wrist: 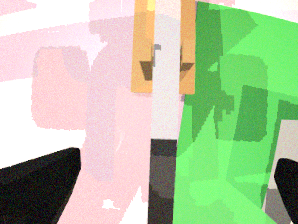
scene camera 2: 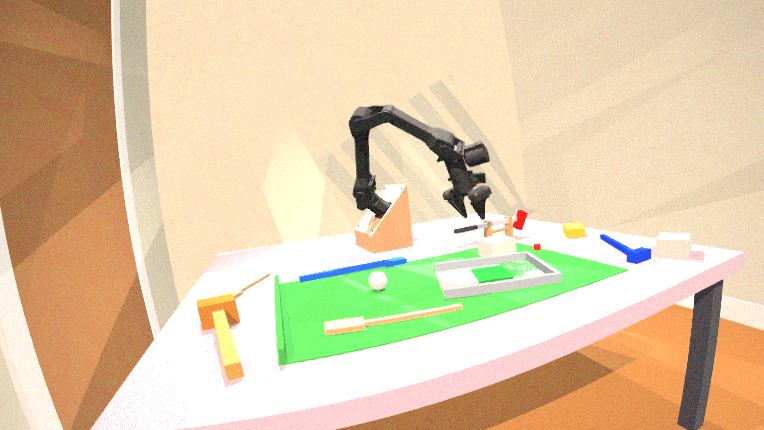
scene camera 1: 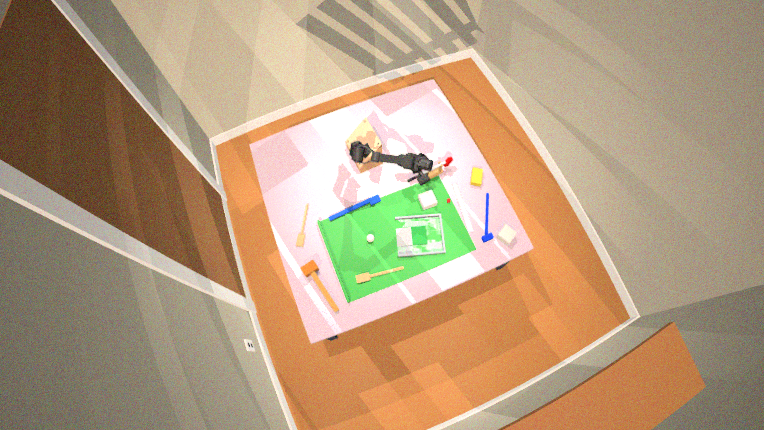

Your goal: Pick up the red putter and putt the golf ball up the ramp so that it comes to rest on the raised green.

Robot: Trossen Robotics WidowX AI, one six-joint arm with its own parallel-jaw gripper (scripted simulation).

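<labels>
On a green mat, [wrist: 229,131] and [scene camera 1: 424,187] are the same spot.
</labels>
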